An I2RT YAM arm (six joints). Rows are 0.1 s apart.
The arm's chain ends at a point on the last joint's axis. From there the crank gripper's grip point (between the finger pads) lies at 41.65 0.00 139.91 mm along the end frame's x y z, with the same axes.
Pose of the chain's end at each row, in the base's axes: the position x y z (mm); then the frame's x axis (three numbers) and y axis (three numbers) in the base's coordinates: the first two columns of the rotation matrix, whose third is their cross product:
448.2, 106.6, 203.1, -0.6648, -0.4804, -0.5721, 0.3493, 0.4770, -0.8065
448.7, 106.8, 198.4, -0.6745, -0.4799, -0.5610, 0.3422, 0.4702, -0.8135
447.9, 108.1, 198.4, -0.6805, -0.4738, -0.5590, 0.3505, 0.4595, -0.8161
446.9, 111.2, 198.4, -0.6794, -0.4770, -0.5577, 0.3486, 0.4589, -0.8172
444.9, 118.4, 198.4, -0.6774, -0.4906, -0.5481, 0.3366, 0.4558, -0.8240
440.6, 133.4, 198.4, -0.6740, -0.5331, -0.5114, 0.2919, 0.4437, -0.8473
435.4, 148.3, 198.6, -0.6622, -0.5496, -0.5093, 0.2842, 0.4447, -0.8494
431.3, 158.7, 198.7, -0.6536, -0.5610, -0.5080, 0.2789, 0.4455, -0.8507
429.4, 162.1, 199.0, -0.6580, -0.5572, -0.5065, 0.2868, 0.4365, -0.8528
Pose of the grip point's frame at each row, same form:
512.9, -16.4, 158.4, -0.6648, -0.4804, -0.5721, 0.3493, 0.4770, -0.8065
512.1, -16.8, 153.6, -0.6745, -0.4799, -0.5610, 0.3422, 0.4702, -0.8135
509.6, -16.7, 154.6, -0.6805, -0.4738, -0.5590, 0.3505, 0.4595, -0.8161
508.9, -13.5, 154.8, -0.6794, -0.4770, -0.5577, 0.3486, 0.4589, -0.8172
508.2, -5.9, 155.5, -0.6774, -0.4906, -0.5481, 0.3366, 0.4558, -0.8240
507.5, 10.4, 157.0, -0.6740, -0.5331, -0.5114, 0.2919, 0.4437, -0.8473
504.8, 26.5, 158.0, -0.6622, -0.5496, -0.5093, 0.2842, 0.4447, -0.8494
502.5, 37.7, 158.7, -0.6536, -0.5610, -0.5080, 0.2789, 0.4455, -0.8507
499.4, 40.1, 160.1, -0.6580, -0.5572, -0.5065, 0.2868, 0.4365, -0.8528

